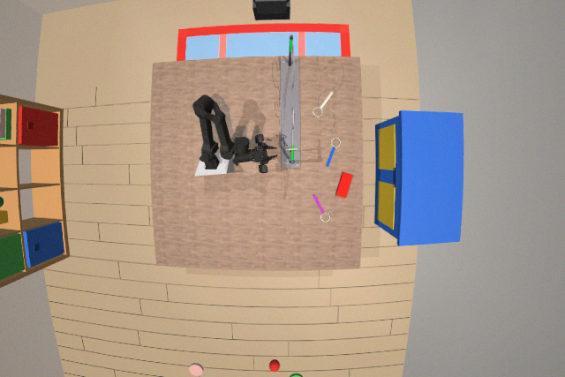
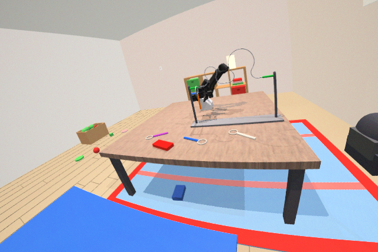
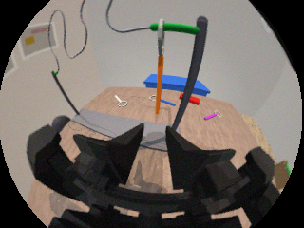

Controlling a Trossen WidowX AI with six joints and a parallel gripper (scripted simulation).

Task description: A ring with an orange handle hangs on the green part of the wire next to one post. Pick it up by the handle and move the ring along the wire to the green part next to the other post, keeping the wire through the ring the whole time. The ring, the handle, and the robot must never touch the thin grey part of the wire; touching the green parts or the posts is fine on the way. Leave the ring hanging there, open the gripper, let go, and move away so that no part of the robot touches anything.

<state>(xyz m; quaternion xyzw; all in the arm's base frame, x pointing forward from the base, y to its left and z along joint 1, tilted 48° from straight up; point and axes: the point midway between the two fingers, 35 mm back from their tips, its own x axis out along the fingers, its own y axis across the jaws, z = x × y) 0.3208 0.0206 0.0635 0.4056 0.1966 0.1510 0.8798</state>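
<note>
Now: the orange-handled ring 7 cm ahead of my gripper tip and 7 cm above it. From my gripper tip the other things lie so: red block: 38 cm ahead, 19 cm to the right, 15 cm below; then white-handled ring: 26 cm ahead, 27 cm to the left, 15 cm below; then blue-handled ring: 32 cm ahead, 2 cm to the left, 15 cm below.
</note>
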